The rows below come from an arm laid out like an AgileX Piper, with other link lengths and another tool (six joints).
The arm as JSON. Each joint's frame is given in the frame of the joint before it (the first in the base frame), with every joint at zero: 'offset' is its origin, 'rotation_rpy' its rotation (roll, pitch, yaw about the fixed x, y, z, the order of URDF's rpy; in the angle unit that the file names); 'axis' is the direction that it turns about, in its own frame. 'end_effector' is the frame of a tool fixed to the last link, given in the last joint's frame.
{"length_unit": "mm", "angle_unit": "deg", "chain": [
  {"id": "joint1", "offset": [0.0, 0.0, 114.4], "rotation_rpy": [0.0, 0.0, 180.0], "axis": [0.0, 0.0, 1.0]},
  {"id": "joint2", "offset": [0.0, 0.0, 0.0], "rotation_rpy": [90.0, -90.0, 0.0], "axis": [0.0, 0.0, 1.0]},
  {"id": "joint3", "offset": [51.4, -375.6, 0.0], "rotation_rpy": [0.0, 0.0, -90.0], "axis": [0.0, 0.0, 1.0]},
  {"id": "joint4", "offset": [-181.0, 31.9, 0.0], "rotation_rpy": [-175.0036, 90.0, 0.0], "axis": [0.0, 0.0, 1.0]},
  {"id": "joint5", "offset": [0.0, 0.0, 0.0], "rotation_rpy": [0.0, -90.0, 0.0], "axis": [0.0, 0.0, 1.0]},
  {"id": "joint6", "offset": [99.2, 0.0, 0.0], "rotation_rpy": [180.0, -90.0, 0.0], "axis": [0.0, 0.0, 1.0]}
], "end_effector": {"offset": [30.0, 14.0, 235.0], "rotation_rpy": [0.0, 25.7, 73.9]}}
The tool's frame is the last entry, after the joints.
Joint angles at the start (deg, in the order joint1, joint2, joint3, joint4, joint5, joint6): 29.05 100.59 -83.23 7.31 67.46 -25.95
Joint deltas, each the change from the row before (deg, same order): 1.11 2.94 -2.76 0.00 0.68 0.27; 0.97 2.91 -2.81 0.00 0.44 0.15; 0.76 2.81 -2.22 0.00 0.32 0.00; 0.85 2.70 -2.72 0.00 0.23 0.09; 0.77 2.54 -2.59 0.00 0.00 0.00; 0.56 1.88 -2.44 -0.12 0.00 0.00; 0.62 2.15 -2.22 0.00 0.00 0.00; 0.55 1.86 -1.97 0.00 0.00 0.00; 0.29 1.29 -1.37 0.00 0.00 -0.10
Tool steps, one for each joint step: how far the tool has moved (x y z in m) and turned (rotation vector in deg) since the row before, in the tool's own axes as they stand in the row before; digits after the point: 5 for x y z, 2 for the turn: 0.00608 0.00174 0.01492 1.06 -0.62 -0.37; 0.00660 0.00325 0.01545 0.84 -0.40 -0.47; 0.00269 0.00231 0.01541 0.95 -0.69 -0.30; 0.00650 0.00377 0.01538 0.59 -0.16 -0.55; 0.00656 0.00428 0.01520 0.43 0.03 -0.64; 0.00729 0.00547 0.01112 -0.01 0.36 -0.74; 0.00479 0.00331 0.01340 0.33 0.06 -0.52; 0.00417 0.00272 0.01181 0.27 0.09 -0.48; 0.00238 0.00239 0.00805 0.18 0.06 -0.35
